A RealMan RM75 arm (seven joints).
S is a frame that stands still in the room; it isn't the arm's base.
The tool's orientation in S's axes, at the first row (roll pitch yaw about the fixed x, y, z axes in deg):
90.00 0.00 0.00
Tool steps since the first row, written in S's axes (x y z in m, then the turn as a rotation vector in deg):
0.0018 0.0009 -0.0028 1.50 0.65 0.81
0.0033 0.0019 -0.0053 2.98 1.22 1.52
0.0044 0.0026 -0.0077 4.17 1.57 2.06
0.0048 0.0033 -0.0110 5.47 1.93 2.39
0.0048 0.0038 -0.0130 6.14 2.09 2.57
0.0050 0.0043 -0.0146 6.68 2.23 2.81
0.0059 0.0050 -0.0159 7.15 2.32 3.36
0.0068 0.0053 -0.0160 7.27 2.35 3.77
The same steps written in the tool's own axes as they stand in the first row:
0.0018 -0.0028 -0.0009 1.50 0.81 -0.65
0.0033 -0.0053 -0.0019 2.98 1.52 -1.22
0.0044 -0.0077 -0.0026 4.17 2.06 -1.57
0.0048 -0.0110 -0.0033 5.47 2.39 -1.93
0.0048 -0.0130 -0.0038 6.14 2.57 -2.09
0.0050 -0.0146 -0.0043 6.68 2.81 -2.23
0.0059 -0.0159 -0.0050 7.15 3.36 -2.32
0.0068 -0.0160 -0.0053 7.27 3.77 -2.35

